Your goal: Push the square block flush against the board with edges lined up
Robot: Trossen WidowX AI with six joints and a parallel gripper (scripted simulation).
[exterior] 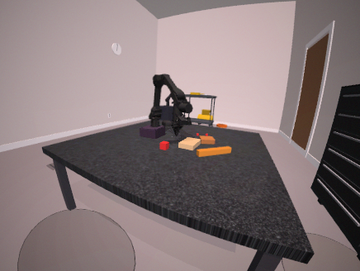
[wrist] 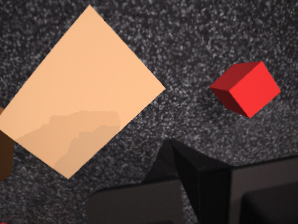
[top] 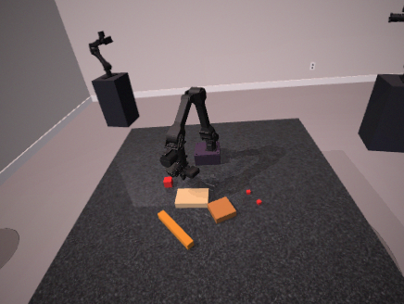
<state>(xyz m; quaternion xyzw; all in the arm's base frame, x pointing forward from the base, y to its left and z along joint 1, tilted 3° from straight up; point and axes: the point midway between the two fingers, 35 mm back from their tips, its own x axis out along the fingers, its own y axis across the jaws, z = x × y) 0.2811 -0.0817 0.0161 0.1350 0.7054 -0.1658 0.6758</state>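
The tan flat block lies 7 cm ahead of my gripper tip, 6 cm to the left of it and 5 cm below it. The rest, counted from my gripper tip: red cube (10 cm to the right, 4 cm below, 1 cm behind); long orange board (25 cm ahead, 5 cm below, 3 cm to the left); orange-brown square block (21 cm to the left, 12 cm ahead, 5 cm below).
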